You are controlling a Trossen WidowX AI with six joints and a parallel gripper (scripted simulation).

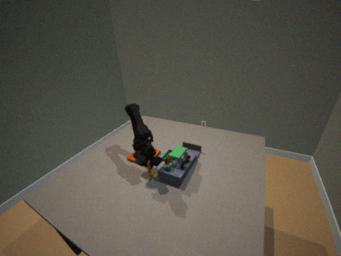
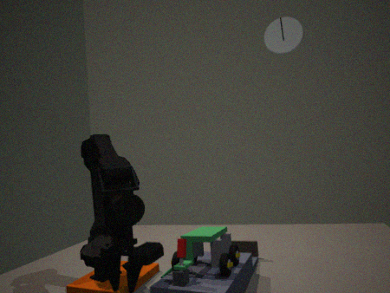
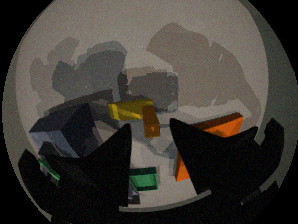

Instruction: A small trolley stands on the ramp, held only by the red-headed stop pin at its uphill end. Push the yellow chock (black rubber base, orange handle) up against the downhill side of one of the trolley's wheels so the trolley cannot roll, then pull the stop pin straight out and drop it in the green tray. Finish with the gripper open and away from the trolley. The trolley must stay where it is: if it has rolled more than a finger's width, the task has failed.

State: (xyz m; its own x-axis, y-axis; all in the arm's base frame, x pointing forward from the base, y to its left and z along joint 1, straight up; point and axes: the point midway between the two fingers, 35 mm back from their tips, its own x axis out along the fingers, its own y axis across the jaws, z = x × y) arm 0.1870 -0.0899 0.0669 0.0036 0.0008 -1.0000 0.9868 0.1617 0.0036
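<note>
Now: the yellow chock 40 mm below my gripper tip and 20 mm ahead of it. Round my gripper tip: trolley (140 mm to the left, 130 mm ahead, 50 mm above); grey ramp (140 mm to the left, 130 mm ahead, 10 mm below); red-headed stop pin (130 mm ahead, 70 mm above, 40 mm to the left).
</note>
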